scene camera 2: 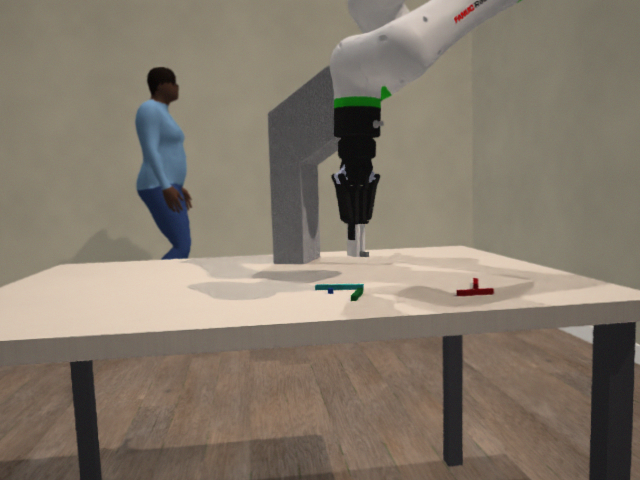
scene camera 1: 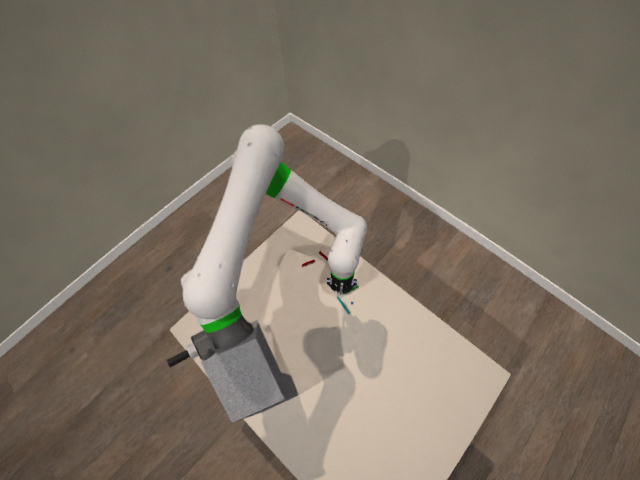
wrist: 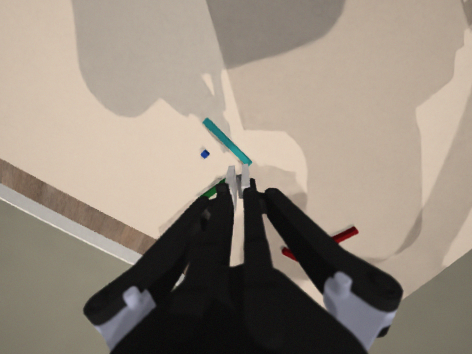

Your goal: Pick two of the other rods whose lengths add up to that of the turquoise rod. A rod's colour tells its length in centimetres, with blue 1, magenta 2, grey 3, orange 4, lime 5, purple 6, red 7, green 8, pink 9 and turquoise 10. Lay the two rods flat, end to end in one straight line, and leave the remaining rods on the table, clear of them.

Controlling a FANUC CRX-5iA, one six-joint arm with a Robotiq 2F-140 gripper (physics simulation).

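Places are measured from the arm's base along level axes (x right, y ahead, z up), in metres.
Pixels of known places: gripper, fingertip midpoint: (scene camera 2: 355, 255) (scene camera 1: 340, 294) (wrist: 239, 174); arm's base, origin of the base link: (scene camera 1: 231, 339).
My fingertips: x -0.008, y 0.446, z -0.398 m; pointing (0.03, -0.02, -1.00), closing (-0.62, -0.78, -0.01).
Ahead of a thing's pixels: the offset from my fingertips to its middle. Level surfaces: height alone.
My gripper (scene camera 1: 340, 292) (scene camera 2: 357, 249) (wrist: 239, 174) is shut on a short grey rod @(dx -0.012, dy +0.009, dz +0.005 m) (scene camera 2: 364, 254) (wrist: 240, 178), held above the table near the turquoise and green rods. The turquoise rod @(dx +0.036, dy -0.009, dz -0.065 m) (scene camera 1: 343, 305) (scene camera 2: 338, 286) (wrist: 227, 142) lies flat. The small blue rod @(dx +0.052, dy +0.032, dz -0.065 m) (scene camera 1: 352, 303) (scene camera 2: 330, 290) (wrist: 205, 154) lies beside it, apart. The green rod @(dx -0.002, dy +0.069, dz -0.065 m) (scene camera 1: 355, 288) (scene camera 2: 357, 293) (wrist: 213, 191) is partly hidden by the gripper in the wrist view. One red rod @(dx -0.225, dy +0.066, dz -0.065 m) (scene camera 1: 323, 255) (scene camera 2: 474, 291) (wrist: 290, 253) and another red rod @(dx -0.245, dy -0.024, dz -0.065 m) (scene camera 1: 308, 263) (scene camera 2: 475, 282) (wrist: 347, 234) lie apart, at an angle to each other.
The pale table @(dz -0.070 m) (scene camera 1: 423, 392) (scene camera 2: 155, 310) (wrist: 125, 165) carries the grey robot pedestal (scene camera 1: 245, 379) (scene camera 2: 286, 206). Arm shadows fall across the table top. A person (scene camera 2: 160, 149) in a blue top stands beyond the table in scene camera 2.
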